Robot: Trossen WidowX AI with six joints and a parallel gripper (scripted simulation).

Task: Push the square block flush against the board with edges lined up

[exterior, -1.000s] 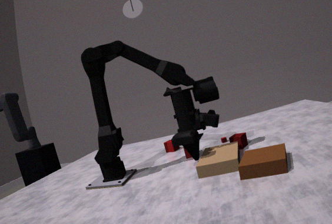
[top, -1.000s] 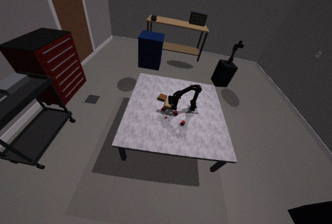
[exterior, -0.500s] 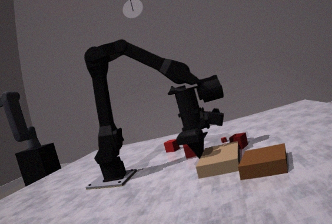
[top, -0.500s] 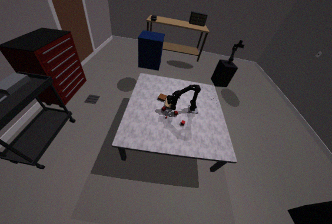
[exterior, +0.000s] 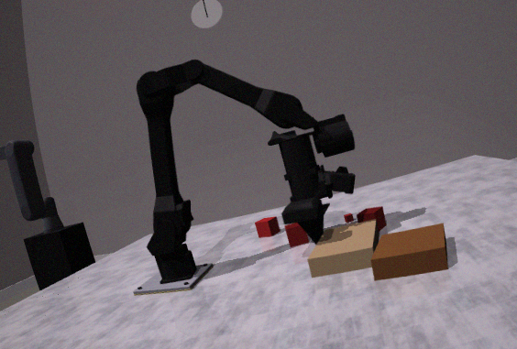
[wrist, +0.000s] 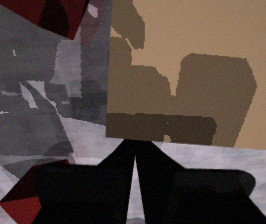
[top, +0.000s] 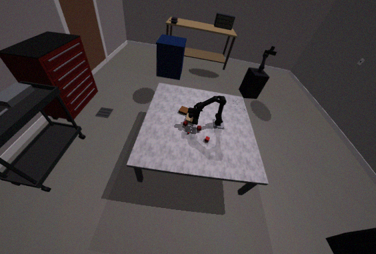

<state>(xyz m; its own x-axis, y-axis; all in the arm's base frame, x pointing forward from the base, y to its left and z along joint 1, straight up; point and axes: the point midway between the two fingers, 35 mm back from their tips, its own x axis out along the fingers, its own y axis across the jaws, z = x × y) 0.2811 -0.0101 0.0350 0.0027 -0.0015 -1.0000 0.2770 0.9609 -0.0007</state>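
Now: gripper tip 70 mm to the left of the tan board, 40 mm short of it and 10 mm below it. The rest, counted from my gripper tip: square block: 190 mm to the right, 110 mm ahead, 10 mm above.
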